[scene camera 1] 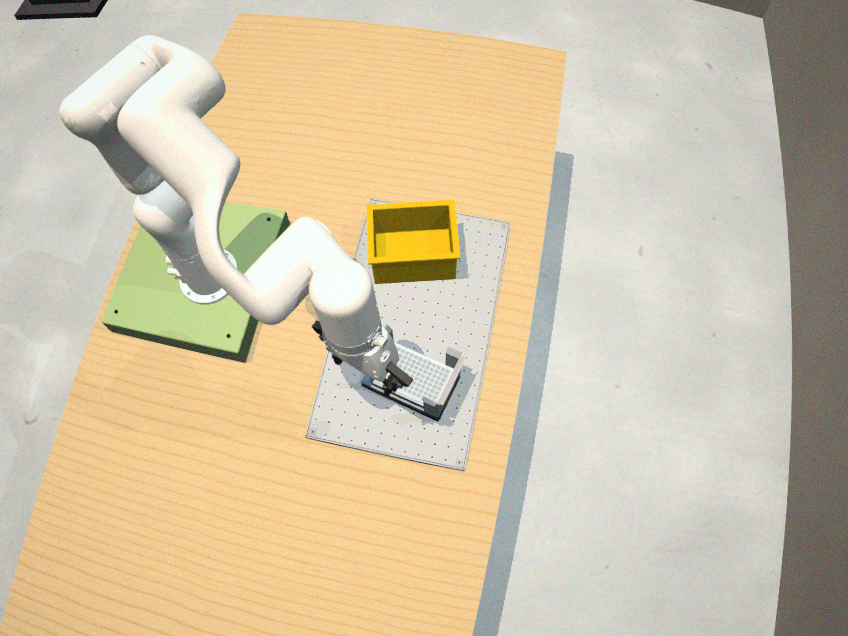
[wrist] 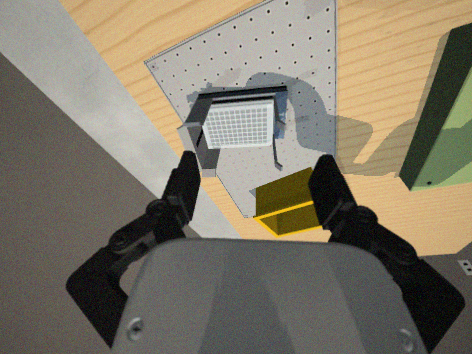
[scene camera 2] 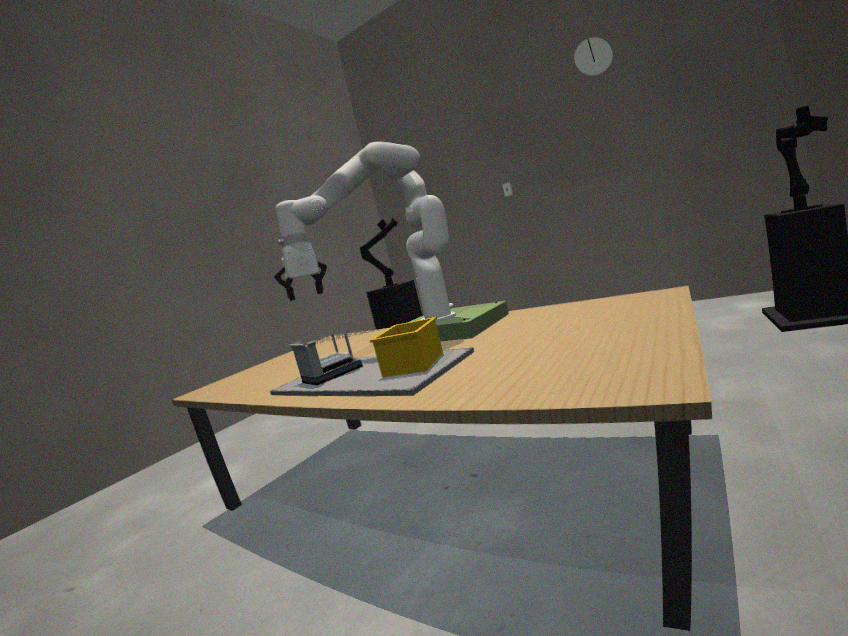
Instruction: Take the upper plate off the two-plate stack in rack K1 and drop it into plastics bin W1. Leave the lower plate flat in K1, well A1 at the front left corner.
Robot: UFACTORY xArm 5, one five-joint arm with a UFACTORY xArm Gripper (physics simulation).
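Frame: origin at the arm's base, x ahead, y left, z up, level; millimetres.
Where they show: gripper, fingertip midpoint: (scene camera 1: pixel 367 372) (wrist: pixel 255 167) (scene camera 2: pixel 306 297); arm's base at its link origin: (scene camera 1: pixel 209 276) (scene camera 2: pixel 438 318).
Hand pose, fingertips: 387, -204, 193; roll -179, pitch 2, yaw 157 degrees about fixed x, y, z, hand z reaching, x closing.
Observation:
Each offset is from my fingertips to the top centre of the thing, as dx, dy, dz. Level surfaces: height alone.
The upper plate @(+58, +67, -184) (scene camera 1: pixel 428 376) (wrist: pixel 240 124), pale with a grid of wells, lies in rack K1 @(+52, +69, -116) (scene camera 1: pixel 453 357) (scene camera 2: pixel 307 360) (wrist: pixel 209 161), which has a dark base and grey upright guides. The lower plate beneath it cannot be told apart, and well A1 cannot be made out. My gripper (scene camera 1: pixel 366 369) (scene camera 2: pixel 305 295) (wrist: pixel 255 167) is wide open and empty. It hangs high above the rack, well apart from the plates, and covers part of the rack in scene camera 1. Plastics bin W1 @(+7, +333, -136) (scene camera 1: pixel 414 270) (scene camera 2: pixel 410 352) (wrist: pixel 285 192) is a yellow open box; its floor looks empty in scene camera 1.
Rack and bin stand apart on a grey perforated board @(+33, +187, -235) (scene camera 1: pixel 383 438) (scene camera 2: pixel 369 385) (wrist: pixel 240 50) on the wooden table @(dz -248) (scene camera 1: pixel 205 479) (scene camera 2: pixel 582 362). The arm's green base block (scene camera 1: pixel 198 321) (scene camera 2: pixel 479 318) is beside the board. Black arms on stands are in the background of scene camera 2.

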